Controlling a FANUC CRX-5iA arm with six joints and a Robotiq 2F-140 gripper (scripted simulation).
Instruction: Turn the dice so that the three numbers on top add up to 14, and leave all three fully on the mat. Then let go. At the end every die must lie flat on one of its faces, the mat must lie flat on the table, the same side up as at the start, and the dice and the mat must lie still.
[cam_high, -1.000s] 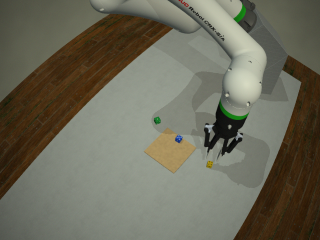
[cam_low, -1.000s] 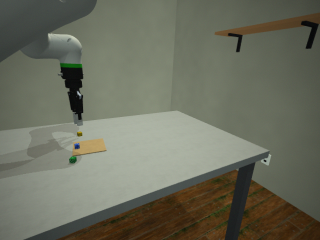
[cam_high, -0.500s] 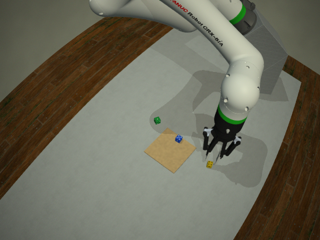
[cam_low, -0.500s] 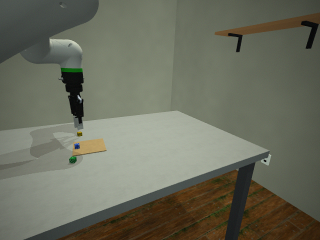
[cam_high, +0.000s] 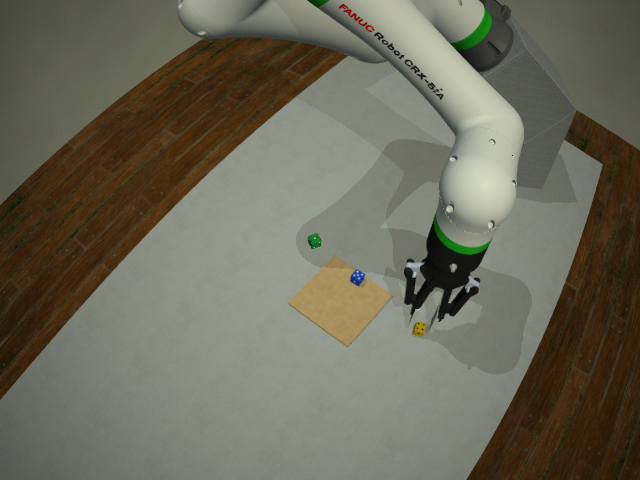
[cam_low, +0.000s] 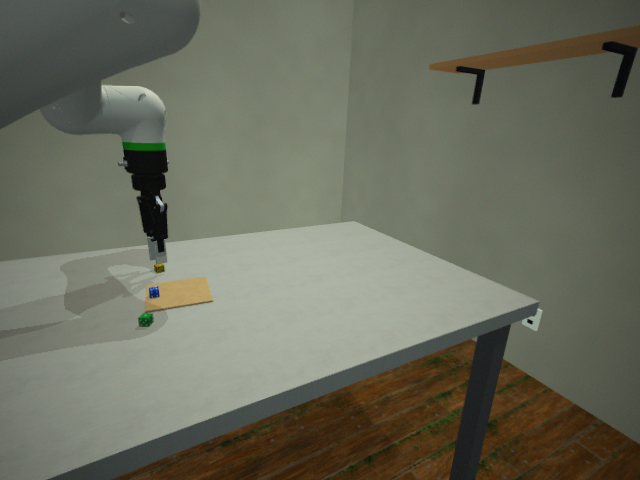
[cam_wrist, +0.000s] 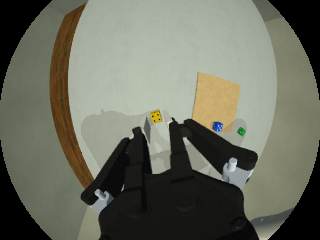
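Now: hand 50 mm above the yellow die. The rest, counted from my hand: green die 250 mm to the right, 120 mm behind, 50 mm below; then tan mat 160 mm to the right, 60 mm below, 10 mm behind; then blue die 140 mm to the right, 60 mm behind, 50 mm below.
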